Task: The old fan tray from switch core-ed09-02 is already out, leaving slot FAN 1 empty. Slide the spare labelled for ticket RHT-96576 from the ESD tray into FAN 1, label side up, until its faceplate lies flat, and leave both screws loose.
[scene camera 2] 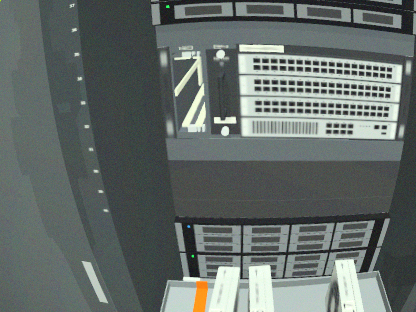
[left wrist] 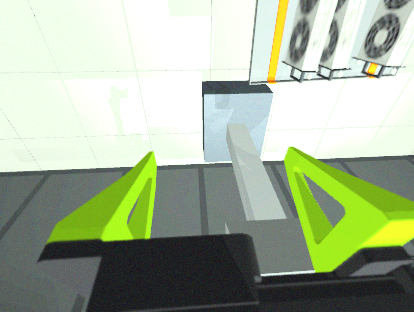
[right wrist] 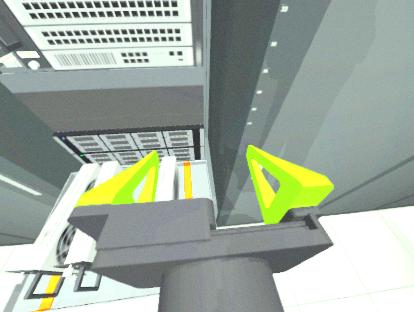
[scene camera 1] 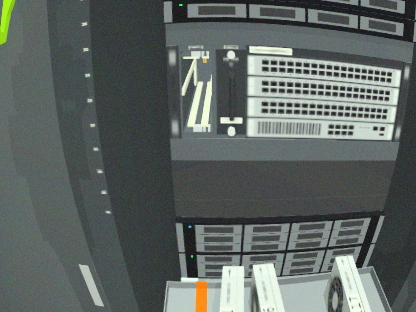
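Slot FAN 1 is an open bay at the left of the switch. Three white spare fan trays stand upright in the grey ESD tray: a left one, a middle one and a right one. Their ticket labels are too small to read. My left gripper is open and empty, with the ESD tray beyond it at upper right. My right gripper is open and empty; the ESD tray shows behind and left of it.
A dark fan module fills the bay right of FAN 1, beside the white line cards. Servers sit below a dark blank panel. An orange strip marks the ESD tray. A green finger shows at scene camera 1's top left.
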